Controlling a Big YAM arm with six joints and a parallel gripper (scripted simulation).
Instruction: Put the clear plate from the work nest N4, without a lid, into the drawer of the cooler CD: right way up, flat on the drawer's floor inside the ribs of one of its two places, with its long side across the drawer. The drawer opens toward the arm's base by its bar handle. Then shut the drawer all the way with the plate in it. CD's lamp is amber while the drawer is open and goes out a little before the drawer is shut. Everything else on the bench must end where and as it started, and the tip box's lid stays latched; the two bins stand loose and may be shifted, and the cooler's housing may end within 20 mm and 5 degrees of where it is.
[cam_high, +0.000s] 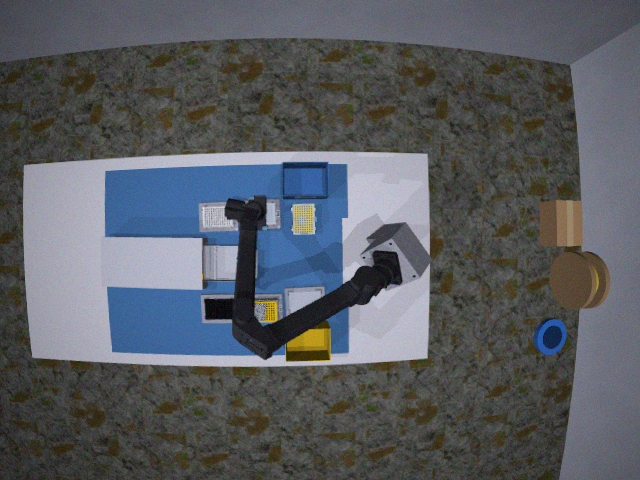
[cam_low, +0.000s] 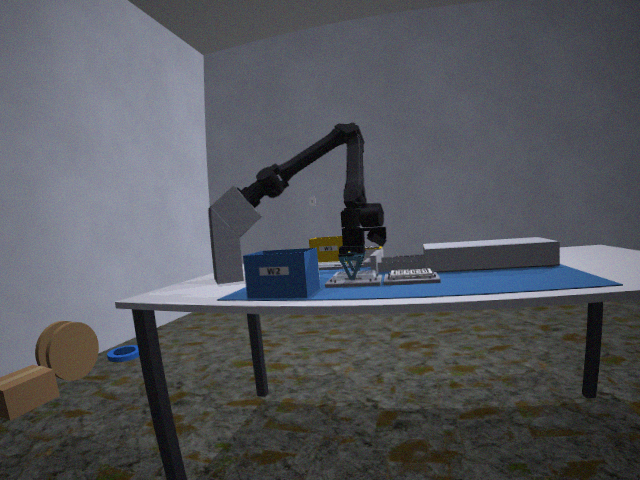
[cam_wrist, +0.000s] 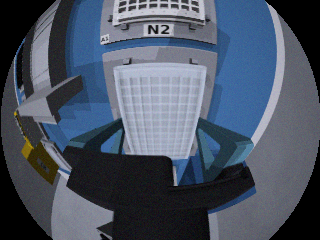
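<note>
Now: hand 2 cm above the grey nest. The rest, counted from my hand: drawer: 16 cm ahead, 21 cm to the left; blue bin W2: 17 cm behind, 14 cm to the right, 1 cm above; clear plate: right at my hand.
</note>
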